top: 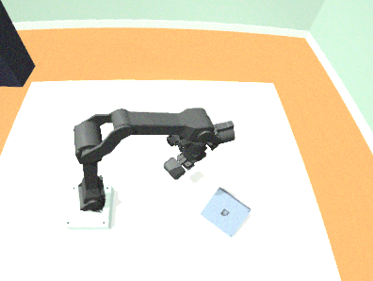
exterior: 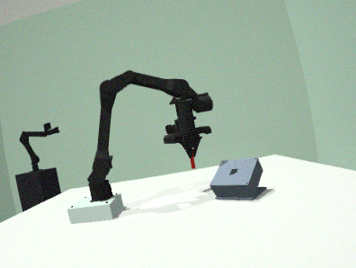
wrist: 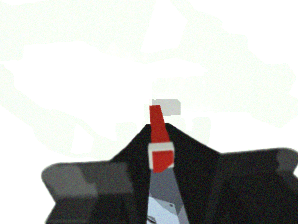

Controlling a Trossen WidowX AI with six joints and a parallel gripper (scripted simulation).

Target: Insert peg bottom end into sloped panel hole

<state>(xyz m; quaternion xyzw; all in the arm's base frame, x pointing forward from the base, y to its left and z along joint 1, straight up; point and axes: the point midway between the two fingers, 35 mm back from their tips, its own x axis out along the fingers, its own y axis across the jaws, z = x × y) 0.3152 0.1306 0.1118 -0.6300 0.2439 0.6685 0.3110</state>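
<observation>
Now: the sloped panel 14 cm to the right of my gripper tip, 13 cm ahead of it and 7 cm below it. The rest, counted from my gripper tip: red peg 2 cm above.
</observation>
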